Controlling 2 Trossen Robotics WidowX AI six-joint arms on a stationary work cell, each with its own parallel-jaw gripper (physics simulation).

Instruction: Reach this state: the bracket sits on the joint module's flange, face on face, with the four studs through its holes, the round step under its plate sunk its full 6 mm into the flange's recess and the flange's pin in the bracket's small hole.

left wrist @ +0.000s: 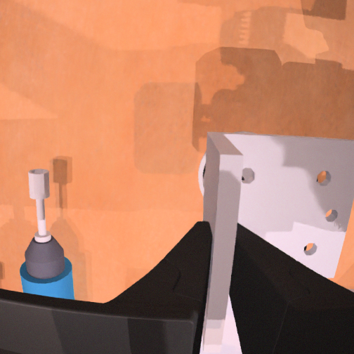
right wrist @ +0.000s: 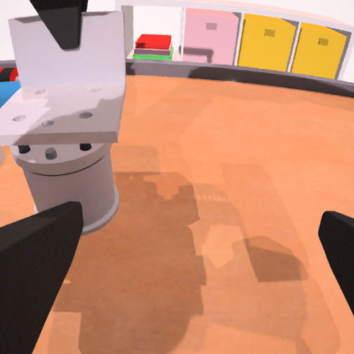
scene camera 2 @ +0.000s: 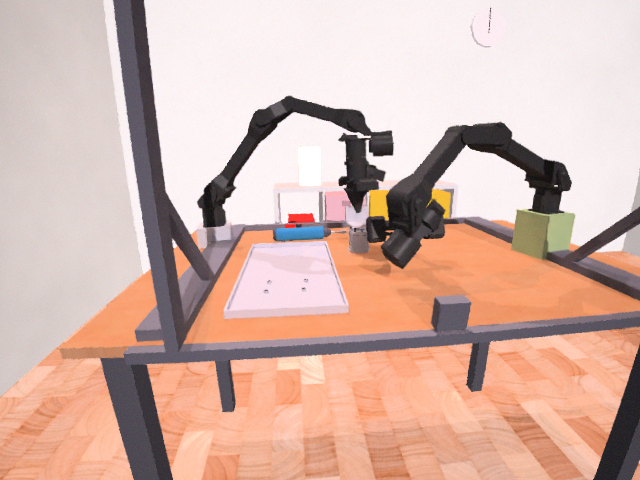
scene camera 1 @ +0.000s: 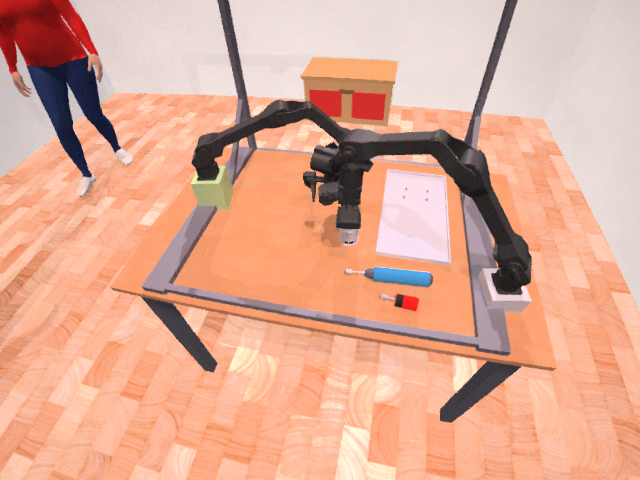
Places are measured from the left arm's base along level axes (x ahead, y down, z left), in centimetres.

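Pixels of known places: left gripper, fingertip midpoint: [scene camera 2: 357,212]; right gripper, fingertip midpoint: [scene camera 2: 394,230]; left arm's base, origin of the base link: [scene camera 2: 214,224] [scene camera 1: 506,284]; right arm's base, origin of the base link: [scene camera 2: 545,211] [scene camera 1: 208,174].
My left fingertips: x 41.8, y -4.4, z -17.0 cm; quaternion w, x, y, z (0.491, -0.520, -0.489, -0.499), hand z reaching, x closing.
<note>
Ahead of a thing's pixels: the offset from my left fingertips to its middle.
The grey L-shaped bracket [left wrist: 281,197] has several holes in its flat plate. My left gripper [left wrist: 214,230] is shut on its upright wall and holds it straight over the grey round joint module [right wrist: 67,179]. In the right wrist view the bracket's plate [right wrist: 67,112] stands a little above the flange, and dark studs [right wrist: 84,147] and a grey pin [right wrist: 50,152] show in the gap under it. I cannot tell whether the studs enter the holes. My right gripper [right wrist: 203,217] is open and empty, low beside the module {dx -0.7, dy +6.7, dz -3.0 cm} [scene camera 2: 358,239], pointing at it.
A white tray {dx -22.9, dy +9.6, dz -15.7 cm} [scene camera 1: 414,216] lies right of the module [scene camera 1: 348,236]. A blue driver tool {dx -11.8, dy +8.4, dz +12.2 cm} [scene camera 1: 396,276] and a small red tool {dx -14.0, dy +8.7, dz +20.0 cm} [scene camera 1: 404,301] lie toward the table's front. Coloured boxes [right wrist: 267,42] stand on a shelf beyond the table.
</note>
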